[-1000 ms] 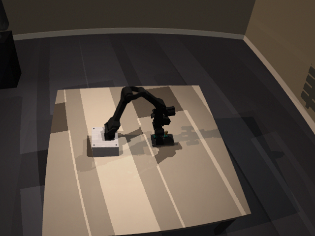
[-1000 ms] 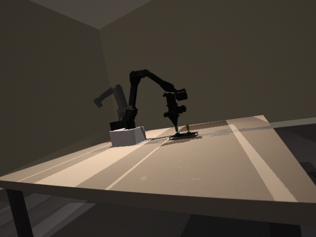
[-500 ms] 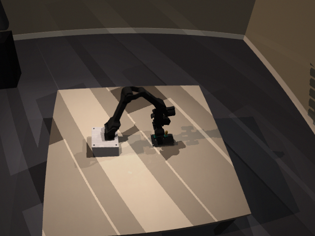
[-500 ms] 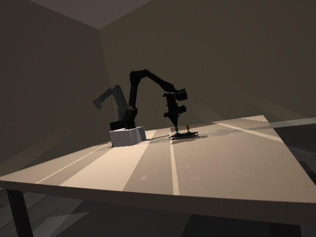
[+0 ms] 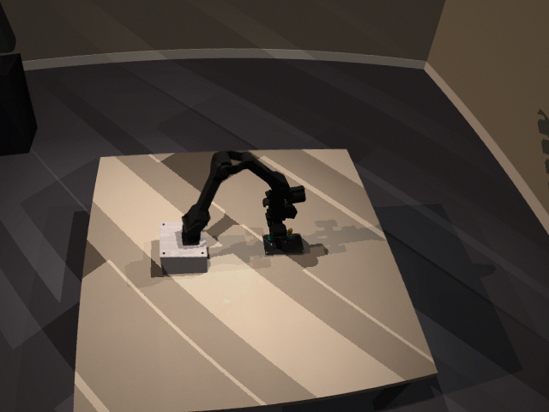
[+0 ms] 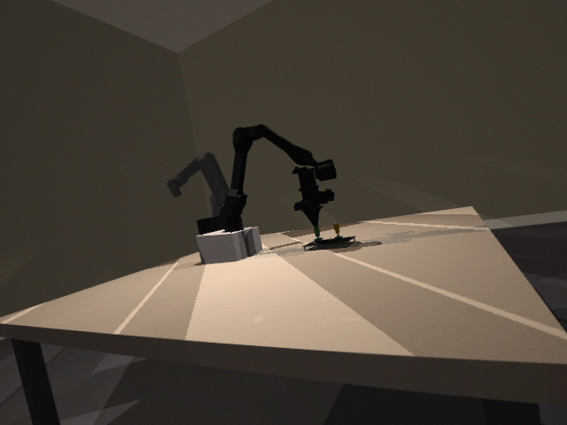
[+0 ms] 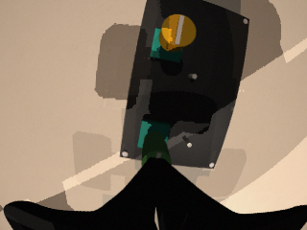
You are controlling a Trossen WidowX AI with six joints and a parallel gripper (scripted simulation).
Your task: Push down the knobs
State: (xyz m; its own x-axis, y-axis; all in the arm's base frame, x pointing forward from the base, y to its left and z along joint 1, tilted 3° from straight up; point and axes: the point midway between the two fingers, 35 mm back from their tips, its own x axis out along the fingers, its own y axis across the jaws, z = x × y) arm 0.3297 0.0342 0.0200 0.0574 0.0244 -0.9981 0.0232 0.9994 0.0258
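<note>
The green knob is 10 mm below my gripper tip. Round my gripper tip: orange knob (80 mm ahead, 10 mm below).
</note>
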